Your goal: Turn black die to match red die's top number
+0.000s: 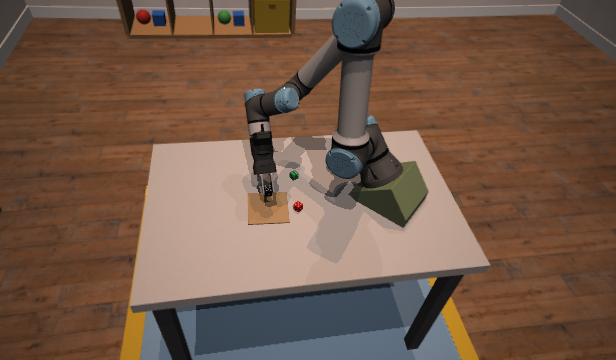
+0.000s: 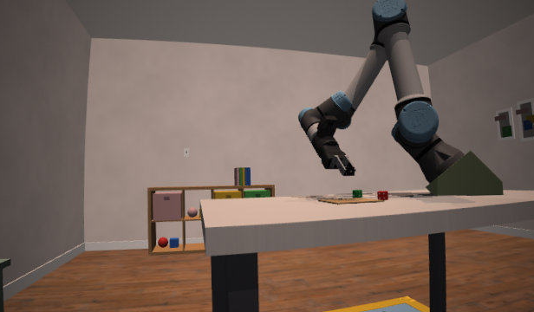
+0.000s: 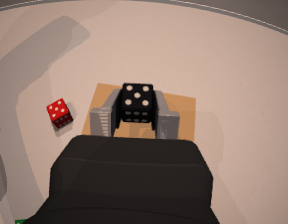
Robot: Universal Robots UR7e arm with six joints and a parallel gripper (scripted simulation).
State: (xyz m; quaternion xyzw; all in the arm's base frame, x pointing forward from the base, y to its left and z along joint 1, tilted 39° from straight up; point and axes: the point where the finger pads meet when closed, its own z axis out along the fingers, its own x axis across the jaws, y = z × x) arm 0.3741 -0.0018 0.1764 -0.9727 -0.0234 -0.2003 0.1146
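My gripper is now 1 cm to the right of the tan mat and 9 cm above it. Round my hand: red die 9 cm behind, 5 cm to the left, 8 cm below; then green die 14 cm behind, 9 cm to the right, 8 cm below; then black die 1 cm to the left, 1 cm below.
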